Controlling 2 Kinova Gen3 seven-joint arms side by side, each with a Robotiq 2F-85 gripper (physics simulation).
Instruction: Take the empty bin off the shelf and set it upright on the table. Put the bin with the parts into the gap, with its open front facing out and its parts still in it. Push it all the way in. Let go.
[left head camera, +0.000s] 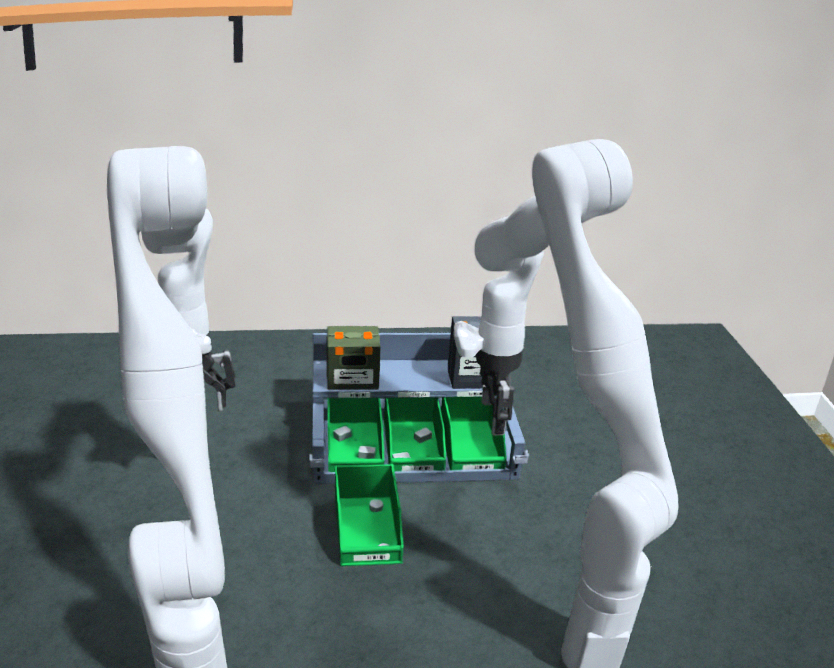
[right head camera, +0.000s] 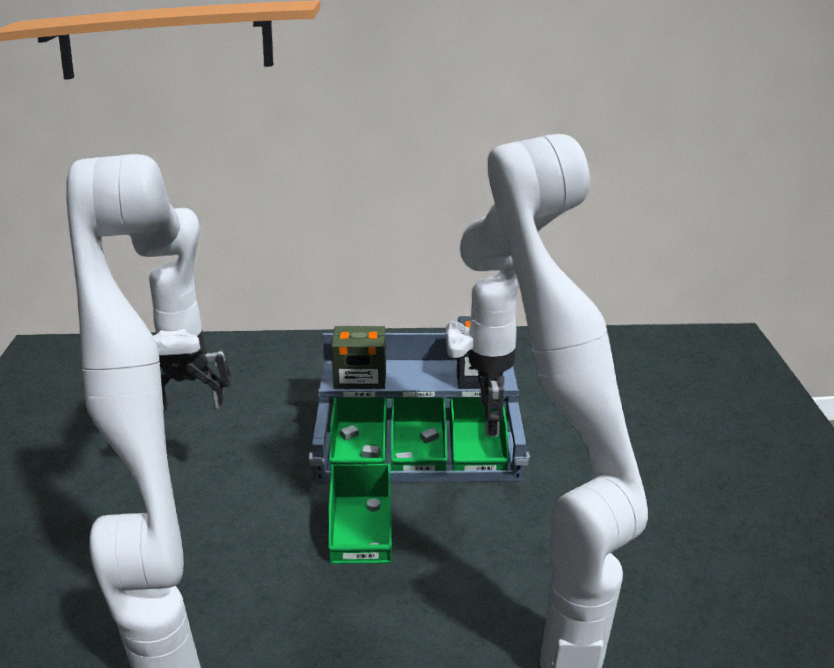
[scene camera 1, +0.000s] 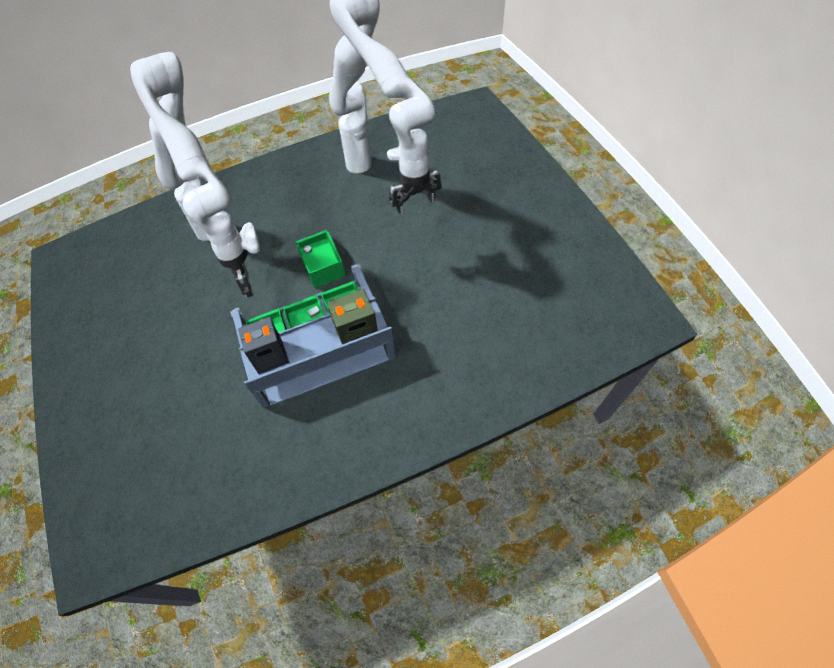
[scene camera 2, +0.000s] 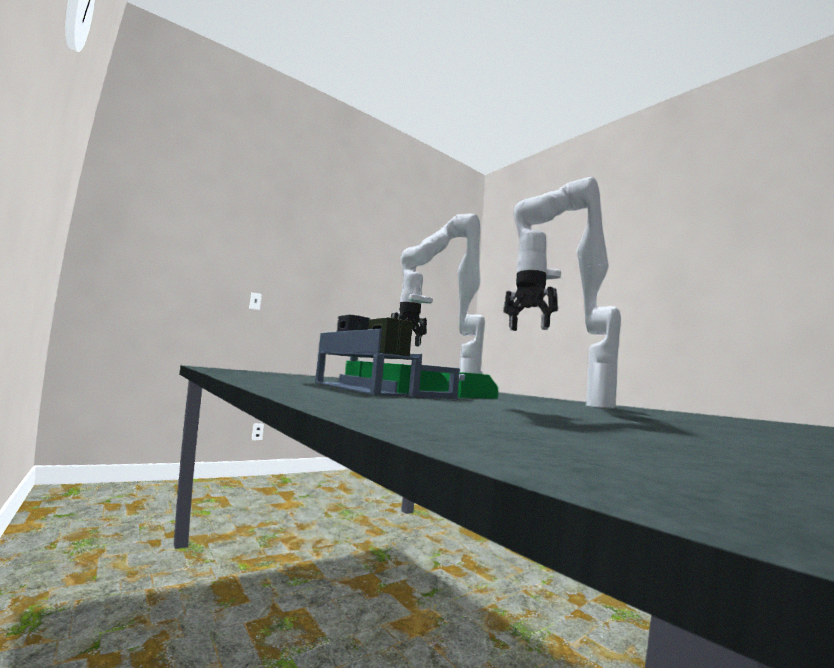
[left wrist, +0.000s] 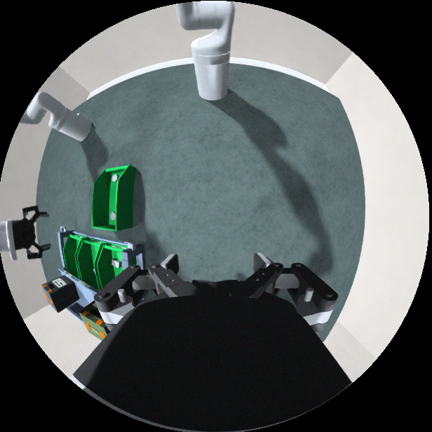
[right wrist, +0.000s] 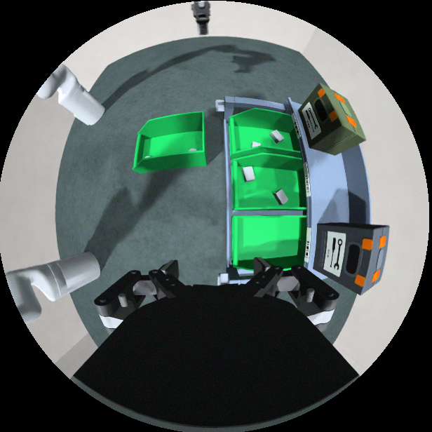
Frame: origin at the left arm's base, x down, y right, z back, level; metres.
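Seen in the pictures: left gripper, between the fingertips: (right head camera: 190, 407) (scene camera 1: 415, 206) (scene camera 2: 528, 330); right gripper, between the fingertips: (left head camera: 492, 418) (right head camera: 489, 419) (scene camera 1: 246, 282); left arm's base, origin of its link: (scene camera 1: 358, 164) (scene camera 2: 600, 406); right arm's base, origin of its link: (left head camera: 591, 655) (right head camera: 571, 662).
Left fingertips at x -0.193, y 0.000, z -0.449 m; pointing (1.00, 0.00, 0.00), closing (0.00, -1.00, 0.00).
Observation:
Pixels of each thing's middle, then the offset from my left fingertips to it. "spot": a spot on its surface instead.
- empty green bin, middle of its body: (right head camera: 478, 432) (left head camera: 472, 431) (scene camera 1: 269, 337) dx +0.150, dy +0.508, dz -0.100 m
- green bin with the parts, middle of its body: (left head camera: 367, 513) (right head camera: 360, 512) (scene camera 1: 318, 254) (scene camera 2: 469, 384) dx +0.155, dy +0.279, dz +0.105 m
- olive case, middle of its body: (left head camera: 353, 357) (right head camera: 359, 357) (scene camera 1: 352, 317) (scene camera 2: 389, 337) dx +0.043, dy +0.292, dz -0.218 m
- dark case, middle of its body: (right head camera: 480, 352) (left head camera: 473, 352) (scene camera 1: 264, 346) (scene camera 2: 352, 335) dx +0.030, dy +0.522, dz -0.194 m
- upper shelf, a spot on its surface: (left head camera: 417, 375) spot: dx +0.091, dy +0.419, dz -0.217 m
The empty green bin (left head camera: 473, 448) (right head camera: 478, 448) (right wrist: 269, 240) sits upright in the right bay of the blue-grey shelf's lower level. The green bin with the parts (left head camera: 368, 532) (right head camera: 359, 532) (scene camera 1: 321, 257) (right wrist: 170, 145) stands upright on the table before the left bay, its low front away from the shelf; small grey parts show inside. My right gripper (left head camera: 499, 427) (scene camera 1: 243, 288) (right wrist: 215, 267) is open and empty, pointing down above the empty bin's side of the shelf, apart from it. My left gripper (scene camera 1: 416, 203) (scene camera 2: 529, 323) (left wrist: 215, 262) is open and empty, high above the table, left of the shelf in the head views.
Two more green bins (left head camera: 355, 445) (left head camera: 415, 445) with grey parts fill the left and middle bays. An olive case (left head camera: 353, 361) (right wrist: 334, 120) and a dark case (left head camera: 464, 372) (right wrist: 355, 257) stand on the upper shelf (left head camera: 417, 375). An orange wall shelf (left head camera: 146, 9) hangs behind.

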